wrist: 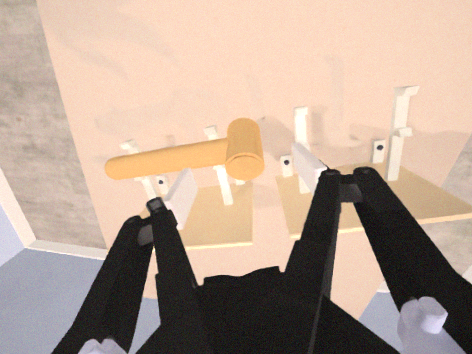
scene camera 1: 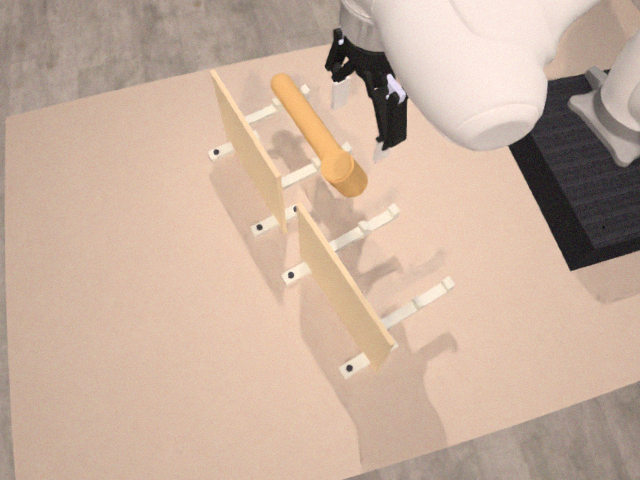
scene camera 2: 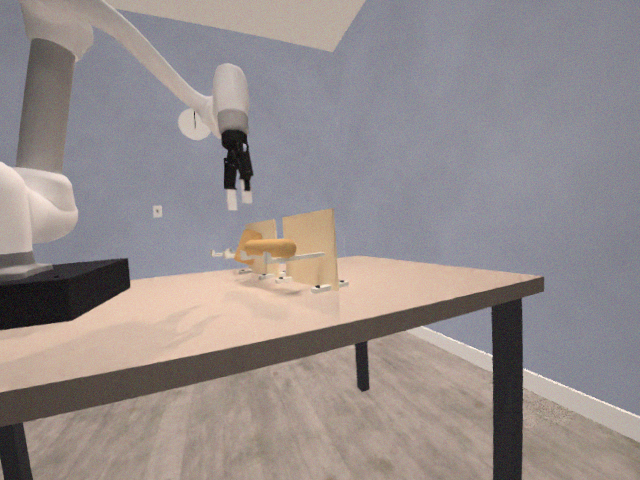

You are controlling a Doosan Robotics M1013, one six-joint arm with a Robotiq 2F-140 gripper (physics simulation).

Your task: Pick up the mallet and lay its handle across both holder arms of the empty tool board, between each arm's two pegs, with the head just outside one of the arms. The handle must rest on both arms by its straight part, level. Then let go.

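Note:
The orange mallet lies with its handle across both arms of one tool board, between the pegs, and looks about level. Its head is just outside the arm nearer the other board. That other tool board is empty, with two bare pegged arms, one near the mallet's head and one farther away. My gripper is open and empty, well above the mallet, touching nothing.
Both boards stand upright side by side on the tabletop, on small feet with dark dots. A narrow gap separates them. The arm's dark base is at the right in scene camera 1. A blue wall is beyond the table.

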